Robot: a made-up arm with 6 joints. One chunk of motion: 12 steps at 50 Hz.
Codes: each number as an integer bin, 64 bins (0 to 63) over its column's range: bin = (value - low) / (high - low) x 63, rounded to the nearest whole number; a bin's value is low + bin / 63 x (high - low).
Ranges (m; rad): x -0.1..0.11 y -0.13..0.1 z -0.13..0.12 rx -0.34..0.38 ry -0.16..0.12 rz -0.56..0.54
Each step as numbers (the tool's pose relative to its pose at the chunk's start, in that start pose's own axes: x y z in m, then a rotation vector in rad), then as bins.
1 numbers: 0.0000 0.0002 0.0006 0.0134 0.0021 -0.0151
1 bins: 30 36 33 31 36 31
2 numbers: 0.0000 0.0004 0.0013 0.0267 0.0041 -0.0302
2 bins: 30 36 33 32 37 30
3 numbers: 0.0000 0.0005 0.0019 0.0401 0.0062 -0.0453
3 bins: 30 36 33 33 37 29
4 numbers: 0.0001 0.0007 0.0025 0.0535 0.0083 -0.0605
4 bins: 30 36 33 34 38 29
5 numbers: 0.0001 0.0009 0.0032 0.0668 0.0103 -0.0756
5 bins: 30 36 34 36 38 28
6 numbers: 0.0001 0.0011 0.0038 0.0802 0.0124 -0.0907
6 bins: 30 36 34 37 39 27
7 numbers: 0.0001 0.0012 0.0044 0.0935 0.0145 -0.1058
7 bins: 30 36 34 38 39 26
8 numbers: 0.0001 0.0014 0.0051 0.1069 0.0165 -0.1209
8 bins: 30 36 34 39 40 25
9 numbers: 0.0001 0.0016 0.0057 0.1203 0.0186 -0.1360
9 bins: 30 36 34 40 40 24
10 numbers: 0.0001 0.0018 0.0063 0.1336 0.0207 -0.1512
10 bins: 30 36 34 41 41 23
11 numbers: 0.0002 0.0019 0.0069 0.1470 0.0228 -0.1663
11 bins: 30 36 34 43 41 23
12 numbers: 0.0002 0.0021 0.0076 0.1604 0.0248 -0.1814
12 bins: 30 36 35 44 42 22
